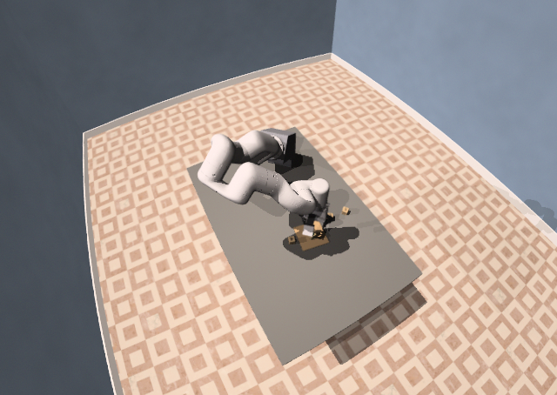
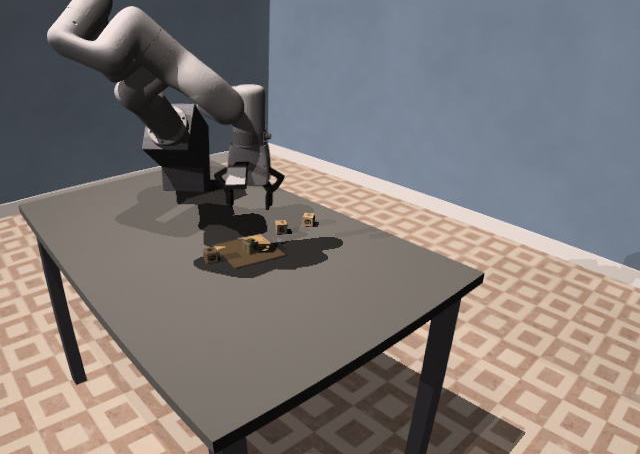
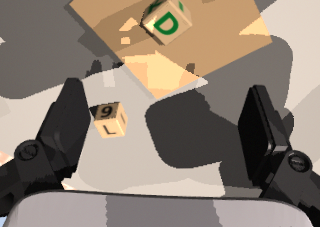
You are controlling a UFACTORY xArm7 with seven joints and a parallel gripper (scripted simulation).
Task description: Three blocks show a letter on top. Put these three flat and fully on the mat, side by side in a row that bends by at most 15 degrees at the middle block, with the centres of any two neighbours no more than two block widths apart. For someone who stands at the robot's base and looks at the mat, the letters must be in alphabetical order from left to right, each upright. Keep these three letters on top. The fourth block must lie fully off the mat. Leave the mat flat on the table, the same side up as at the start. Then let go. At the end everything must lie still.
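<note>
The tan mat is 1 cm behind my hand, 1 cm to the left of it and 13 cm below it.
</note>
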